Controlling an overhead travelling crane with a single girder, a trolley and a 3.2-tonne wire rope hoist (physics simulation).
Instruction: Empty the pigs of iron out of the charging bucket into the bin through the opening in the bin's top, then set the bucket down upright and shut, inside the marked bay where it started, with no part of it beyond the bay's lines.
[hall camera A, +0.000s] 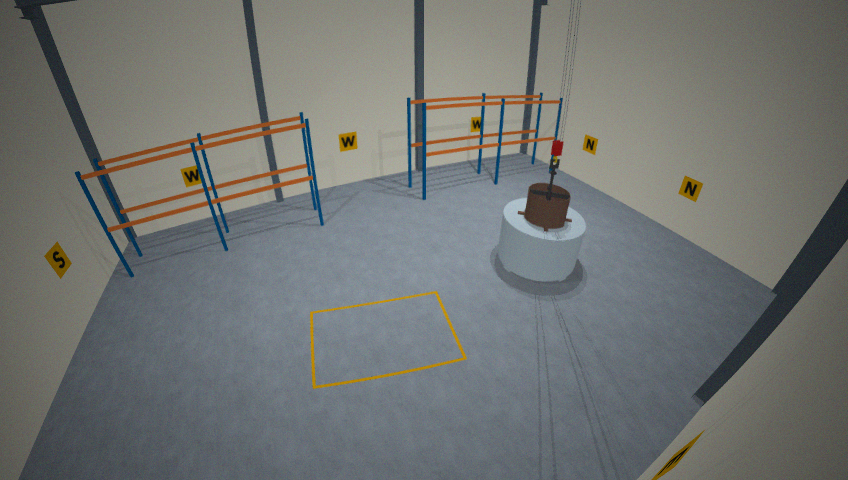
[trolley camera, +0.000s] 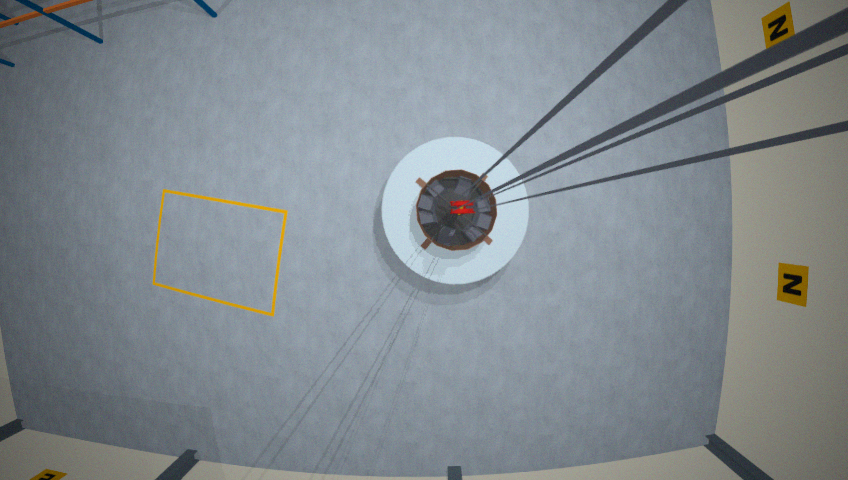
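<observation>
The brown charging bucket (hall camera A: 546, 211) (trolley camera: 457, 246) is upright over the middle of the pale round bin (hall camera A: 538, 255) (trolley camera: 404, 172); the bin's opening is hidden beneath it. Whether the bucket touches the bin's top cannot be told. Dark grey pigs of iron (trolley camera: 483, 218) lie in a ring inside the bucket. My gripper, the crane hook (hall camera A: 554, 164), is below the red hook block (hall camera A: 557, 148) (trolley camera: 461, 207) and holds the bucket by its upright rod. In the trolley camera the block hides the hook. The yellow-lined bay (hall camera A: 312, 350) (trolley camera: 279, 262) lies apart from the bin.
A blue and orange rack (hall camera A: 217, 221) stands along the W wall at the left. Another rack (hall camera A: 424, 178) stands behind the bin near the corner with the N wall; part of a rack (trolley camera: 77, 29) shows top left in the trolley view. Dark columns (hall camera A: 419, 59) line the walls.
</observation>
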